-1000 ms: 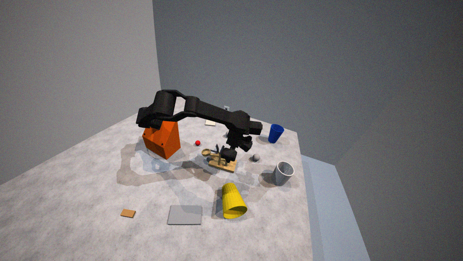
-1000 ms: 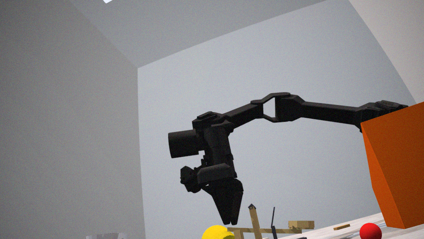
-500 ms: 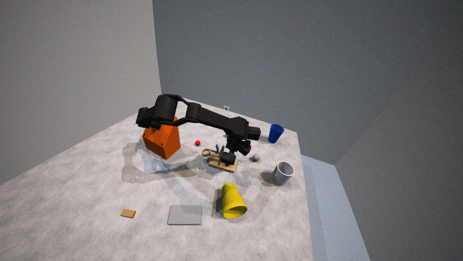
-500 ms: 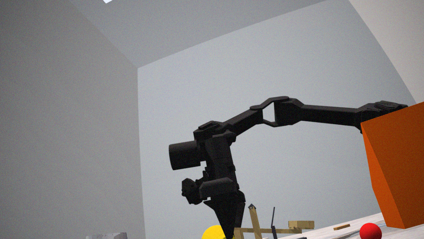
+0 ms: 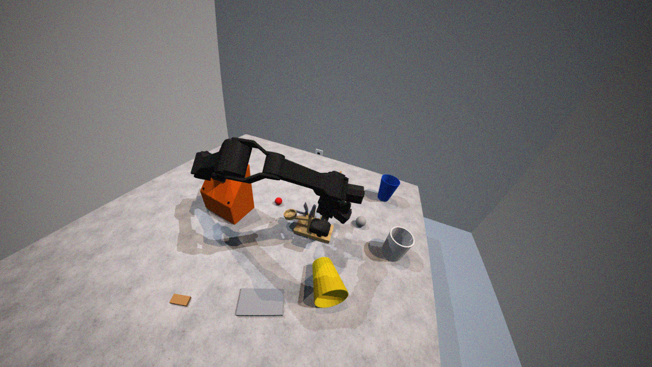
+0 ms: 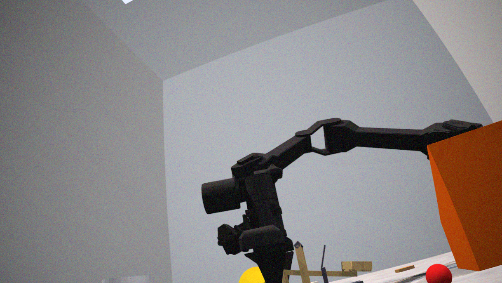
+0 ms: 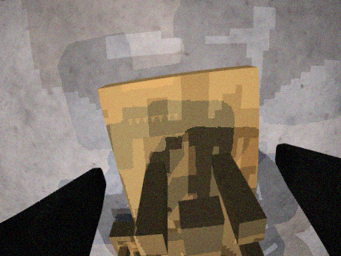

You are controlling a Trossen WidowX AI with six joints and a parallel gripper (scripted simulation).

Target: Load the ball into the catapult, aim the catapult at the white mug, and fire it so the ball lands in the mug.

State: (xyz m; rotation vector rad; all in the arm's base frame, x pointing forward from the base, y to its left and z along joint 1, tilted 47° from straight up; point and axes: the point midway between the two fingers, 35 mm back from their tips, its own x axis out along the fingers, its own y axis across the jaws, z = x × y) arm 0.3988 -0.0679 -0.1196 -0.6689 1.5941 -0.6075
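My gripper tip is now 22 cm past the red ball, 7 cm to the right of it and 2 cm above it. Also, from my gripper tip: white mug (28 cm ahead, 2 cm to the left); grey flat plate (31 cm to the right, 7 cm behind, 3 cm below); wooden catapult (7 cm behind, 2 cm above, 1 cm to the left).
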